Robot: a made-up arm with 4 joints. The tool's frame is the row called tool.
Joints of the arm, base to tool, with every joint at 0 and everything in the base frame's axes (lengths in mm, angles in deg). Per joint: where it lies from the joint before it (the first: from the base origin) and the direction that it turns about. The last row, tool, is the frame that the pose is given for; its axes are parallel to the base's.
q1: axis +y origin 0 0 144
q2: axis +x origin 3.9 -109.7 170
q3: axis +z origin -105.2 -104.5 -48
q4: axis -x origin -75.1 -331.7 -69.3
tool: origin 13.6 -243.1 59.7
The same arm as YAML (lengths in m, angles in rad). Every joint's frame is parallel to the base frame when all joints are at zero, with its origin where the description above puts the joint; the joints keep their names.
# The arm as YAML. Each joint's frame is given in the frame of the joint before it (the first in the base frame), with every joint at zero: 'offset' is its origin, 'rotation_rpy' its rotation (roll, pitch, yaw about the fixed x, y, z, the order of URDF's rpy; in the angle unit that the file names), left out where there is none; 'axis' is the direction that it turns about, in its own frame. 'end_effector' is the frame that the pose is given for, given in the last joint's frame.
length_unit: m
angle_unit: rad
chain:
  - id: q1
    offset: [0.0, 0.0, 0.144]
    axis: [0.0, 1.0, 0.0]
  - id: q2
    offset: [0.0039, -0.1097, 0.17]
    axis: [1.0, 0.0, 0.0]
  - id: q3
    offset: [-0.1052, -0.1045, -0.048]
    axis: [0.0, 0.0, 1.0]
  - id: q4
    offset: [-0.0751, -0.3317, -0.0693]
    axis: [-1.0, 0.0, 0.0]
end_effector:
  offset: [0.0136, -0.2431, 0.0597]

